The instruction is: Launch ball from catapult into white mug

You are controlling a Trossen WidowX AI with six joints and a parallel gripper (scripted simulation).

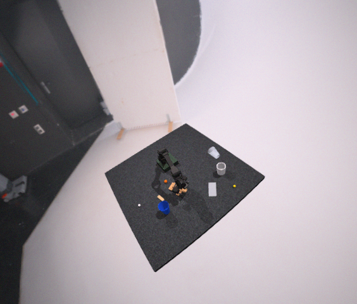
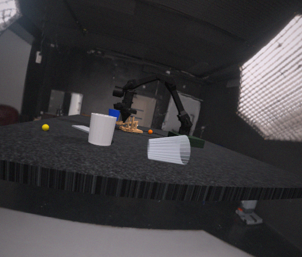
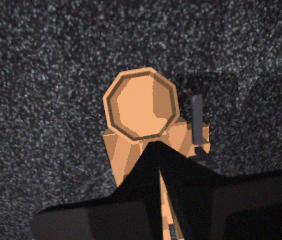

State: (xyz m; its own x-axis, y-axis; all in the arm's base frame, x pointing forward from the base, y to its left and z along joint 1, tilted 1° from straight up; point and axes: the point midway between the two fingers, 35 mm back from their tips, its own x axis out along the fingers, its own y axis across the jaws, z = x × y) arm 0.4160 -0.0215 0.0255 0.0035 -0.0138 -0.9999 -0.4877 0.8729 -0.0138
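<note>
Now: gripper tip 2 cm past the wooden catapult and 2 cm to the left of it. From my gripper tip the other things lie so: small wooden block 6 cm behind, 21 cm to the right, 4 cm below; blue cup 9 cm ahead, 23 cm to the right, 2 cm below; orange ball 20 cm behind, 8 cm to the right, 3 cm below.
</note>
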